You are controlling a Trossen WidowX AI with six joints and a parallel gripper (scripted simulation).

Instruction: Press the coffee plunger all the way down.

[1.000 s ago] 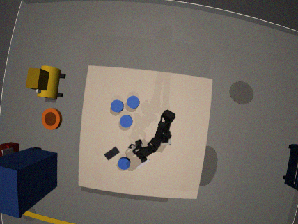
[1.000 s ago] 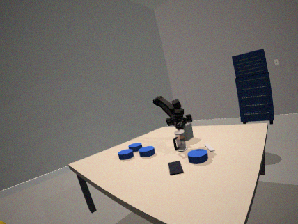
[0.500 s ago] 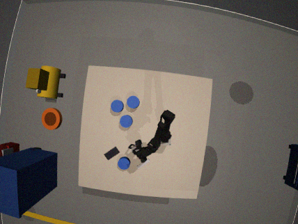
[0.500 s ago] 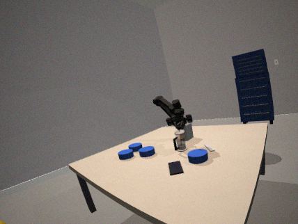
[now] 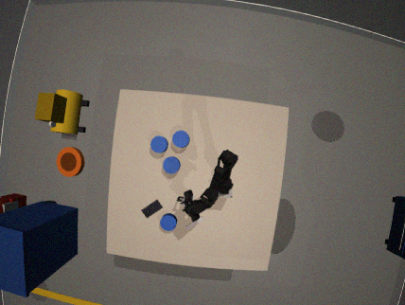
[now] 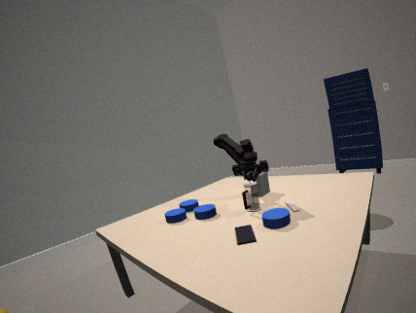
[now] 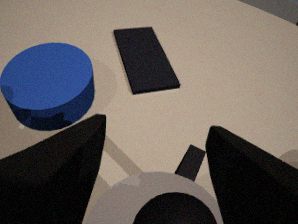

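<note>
Right now my gripper tip is 10 mm past the coffee press, 20 mm to the left of it and 90 mm above it. Also, from my gripper tip: flat black slab: 240 mm ahead, 80 mm to the left, 170 mm below; small white bar: 80 mm behind, 180 mm to the left, 170 mm below.
</note>
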